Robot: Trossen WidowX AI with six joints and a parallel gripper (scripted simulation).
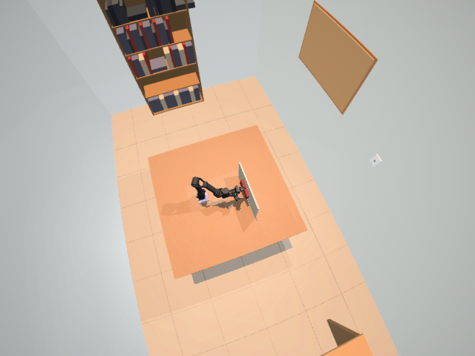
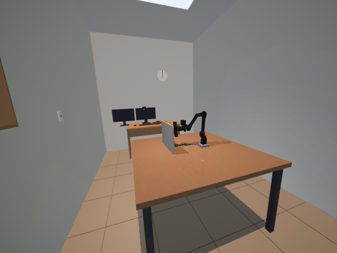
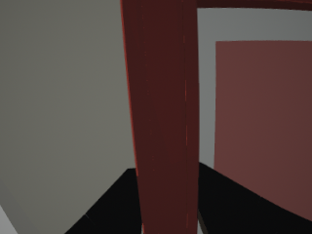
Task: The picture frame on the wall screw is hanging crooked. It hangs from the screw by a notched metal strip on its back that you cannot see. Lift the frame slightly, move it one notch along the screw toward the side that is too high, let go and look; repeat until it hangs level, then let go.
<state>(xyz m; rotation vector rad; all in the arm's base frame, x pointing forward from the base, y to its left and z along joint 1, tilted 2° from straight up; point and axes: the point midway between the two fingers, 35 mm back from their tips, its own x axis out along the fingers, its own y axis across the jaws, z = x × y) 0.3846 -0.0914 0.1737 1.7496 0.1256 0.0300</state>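
My gripper tip is now 1 cm to the right of the red picture frame and 5 cm above it. From my gripper tip the other things lie so: grey wall panel (2 cm ahead, 6 cm below).
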